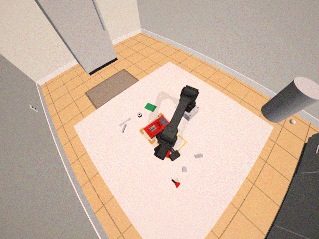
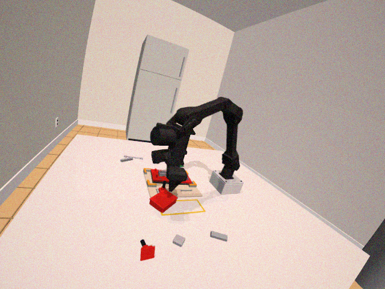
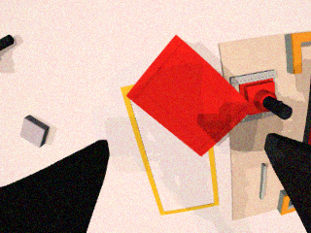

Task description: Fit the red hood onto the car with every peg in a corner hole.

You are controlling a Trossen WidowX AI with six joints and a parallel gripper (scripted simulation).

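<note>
The red hood is 10 mm to the right of my gripper tip and 80 mm below it. The rest, counted from my gripper tip: wrench 40 mm ahead, 450 mm to the right, 100 mm below; green card 230 mm behind, 380 mm to the right, 100 mm below; black ring 100 mm behind, 390 mm to the right, 90 mm below.
</note>
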